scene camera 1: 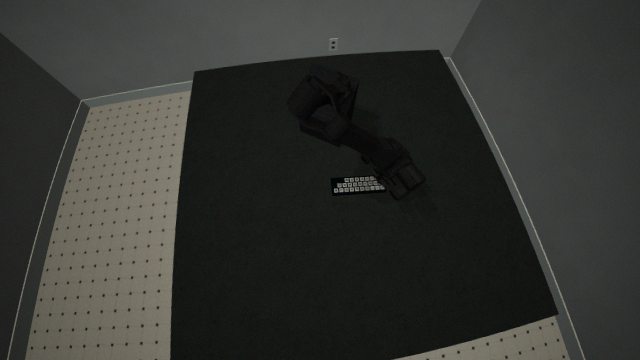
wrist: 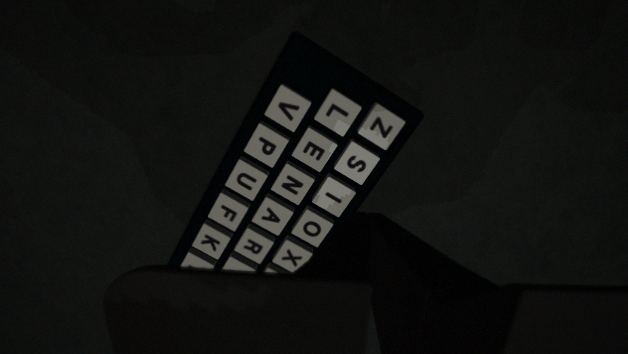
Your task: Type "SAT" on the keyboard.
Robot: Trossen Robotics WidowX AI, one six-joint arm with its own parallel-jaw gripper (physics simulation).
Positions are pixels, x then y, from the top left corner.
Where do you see a dark keyboard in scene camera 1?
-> At 339, 186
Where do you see a dark keyboard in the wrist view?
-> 319, 135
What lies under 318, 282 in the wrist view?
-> My gripper.
